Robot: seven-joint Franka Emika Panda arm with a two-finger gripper.
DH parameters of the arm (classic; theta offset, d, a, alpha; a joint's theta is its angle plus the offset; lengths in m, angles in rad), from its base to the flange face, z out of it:
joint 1: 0 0.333 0 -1.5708
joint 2: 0 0 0 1.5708
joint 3: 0 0.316 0.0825 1.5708
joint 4: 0 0 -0.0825 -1.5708
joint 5: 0 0.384 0 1.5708
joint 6: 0 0 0.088 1.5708
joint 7: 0 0.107 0 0
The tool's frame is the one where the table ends.
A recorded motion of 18 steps. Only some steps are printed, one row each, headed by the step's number.
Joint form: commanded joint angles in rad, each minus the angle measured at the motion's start. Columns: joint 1, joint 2, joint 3, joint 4, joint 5, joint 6, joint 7.
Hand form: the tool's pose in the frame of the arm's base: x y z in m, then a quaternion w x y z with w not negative. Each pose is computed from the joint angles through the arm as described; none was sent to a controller.
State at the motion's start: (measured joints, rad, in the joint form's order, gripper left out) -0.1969 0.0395 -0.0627 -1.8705 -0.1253 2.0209 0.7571
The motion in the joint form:
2: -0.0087 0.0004 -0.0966 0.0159 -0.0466 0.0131 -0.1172
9: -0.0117 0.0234 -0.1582 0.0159 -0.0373 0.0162 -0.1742
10: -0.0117 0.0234 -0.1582 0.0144 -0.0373 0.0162 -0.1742
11: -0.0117 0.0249 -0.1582 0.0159 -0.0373 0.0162 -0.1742
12: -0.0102 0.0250 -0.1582 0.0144 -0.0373 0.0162 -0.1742
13: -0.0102 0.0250 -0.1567 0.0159 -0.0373 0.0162 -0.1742
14: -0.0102 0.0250 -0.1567 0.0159 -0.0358 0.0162 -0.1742
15: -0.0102 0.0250 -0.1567 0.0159 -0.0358 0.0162 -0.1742
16: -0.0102 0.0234 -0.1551 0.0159 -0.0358 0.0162 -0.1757
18: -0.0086 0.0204 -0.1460 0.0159 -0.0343 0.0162 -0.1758
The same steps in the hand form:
2: 0.5458 -0.2176 0.5089 0.07211 0.88680 -0.44938 0.08023
9: 0.5351 -0.2523 0.4963 0.07660 0.88547 -0.45353 0.06619
10: 0.5349 -0.2522 0.4955 0.07664 0.88554 -0.45350 0.06544
11: 0.5353 -0.2523 0.4954 0.07680 0.88554 -0.45348 0.06546
12: 0.5355 -0.2515 0.4946 0.07680 0.88594 -0.45279 0.06473
13: 0.5361 -0.2508 0.4953 0.07667 0.88622 -0.45215 0.06552
14: 0.5361 -0.2507 0.4953 0.07598 0.88613 -0.45244 0.06547
15: 0.5361 -0.2507 0.4953 0.07598 0.88613 -0.45244 0.06547
16: 0.5362 -0.2498 0.4962 0.07572 0.88677 -0.45112 0.06623
18: 0.5384 -0.2440 0.4979 0.07403 0.88900 -0.44674 0.06795

